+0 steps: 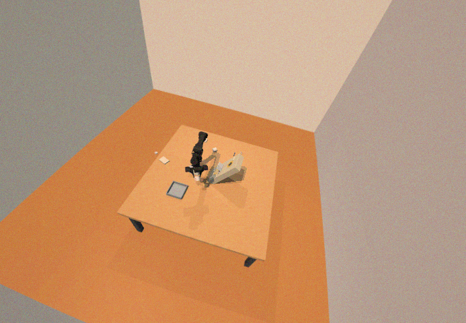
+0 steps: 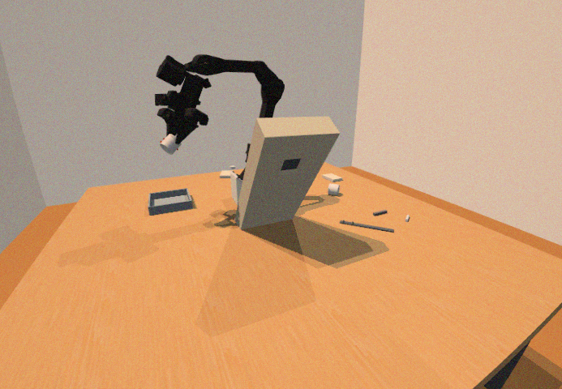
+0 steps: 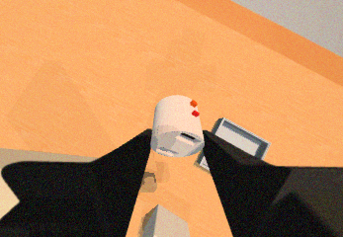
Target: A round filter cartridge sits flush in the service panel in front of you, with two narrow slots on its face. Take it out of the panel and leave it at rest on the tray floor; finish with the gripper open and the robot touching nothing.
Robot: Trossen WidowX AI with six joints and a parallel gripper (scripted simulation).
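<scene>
Now: the grey tray 190 mm behind my gripper tip, 40 mm to the right of it and 250 mm below it. The rest, counted from my gripper tip: white spool: 50 mm behind, 610 mm to the left, 240 mm below; white round filter cartridge: right at my gripper tip; beige service panel: 180 mm ahead, 260 mm to the left, 80 mm below.
</scene>
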